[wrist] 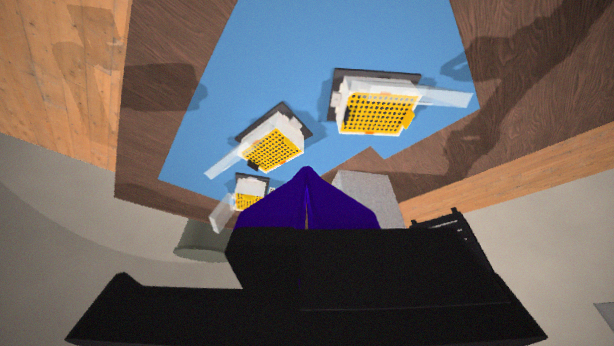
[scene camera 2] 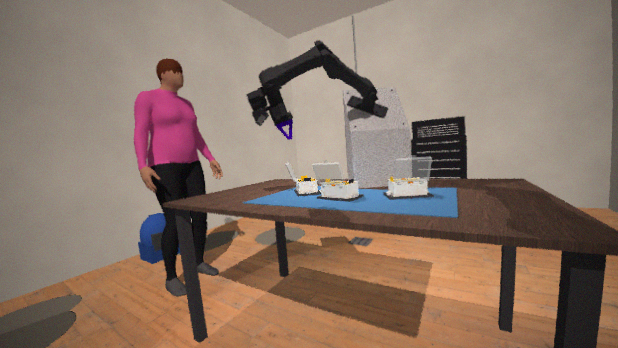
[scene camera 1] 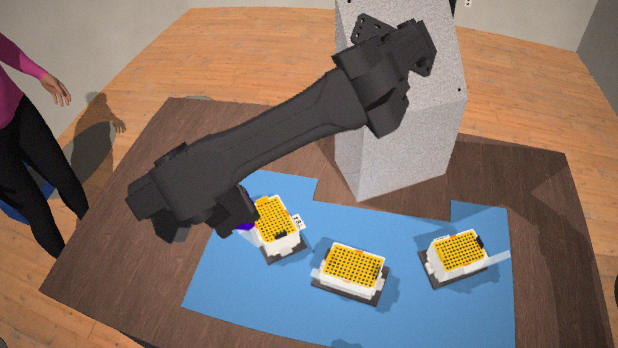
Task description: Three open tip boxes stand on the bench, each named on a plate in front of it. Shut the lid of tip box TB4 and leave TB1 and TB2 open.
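Pixels of known places: gripper, fingertip midpoint: (wrist: 306, 173) (scene camera 2: 290, 139) (scene camera 1: 250, 227); arm's base, link origin: (scene camera 2: 367, 107).
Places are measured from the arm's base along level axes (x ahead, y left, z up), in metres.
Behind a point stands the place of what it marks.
Note:
TB4, the left white tip box (scene camera 1: 274, 225) @(x 0.330, y -0.135, z -0.337 m) (scene camera 2: 306, 186) (wrist: 378, 112) @(x 0.322, y -0.154, z -0.338 m), has yellow racks and a small plate (scene camera 1: 298, 221) @(x 0.263, y -0.113, z -0.392 m) beside it; the lettering is hard to read here. Its clear lid (scene camera 2: 290, 170) @(x 0.414, y -0.142, z -0.279 m) (wrist: 446, 96) @(x 0.372, y -0.221, z -0.252 m) stands open, leaning outward. The middle box (scene camera 1: 351, 267) @(x 0.347, y 0.071, z -0.337 m) (scene camera 2: 339, 190) (wrist: 273, 146) @(x 0.354, y 0.056, z -0.337 m) and the right box (scene camera 1: 458, 255) (scene camera 2: 408, 188) @(x 0.237, y 0.308, z -0.360 m) also stand open. The names on their plates are not readable. My gripper (scene camera 2: 290, 138) @(x 0.449, y -0.082, z -0.147 m) (wrist: 306, 173) @(x 0.449, y -0.082, z -0.147 m) has its purple fingers shut with nothing between them, high above the bench and clear of the lids. The arm hides most of it in scene camera 1.
The boxes stand on dark bases on a blue mat (scene camera 1: 250, 295) @(x 0.494, y -0.107, z -0.394 m) (scene camera 2: 440, 205) @(x 0.302, y 0.438, z -0.394 m) on a brown table (scene camera 1: 115, 240) @(x 0.573, y -0.531, z -0.398 m). The grey pedestal (scene camera 1: 400, 145) @(x 0.062, y 0.060, z -0.224 m) (scene camera 2: 377, 145) @(x 0.046, y 0.074, z -0.197 m) of my arm stands behind them. A person (scene camera 2: 172, 130) in pink stands at the table's left side.

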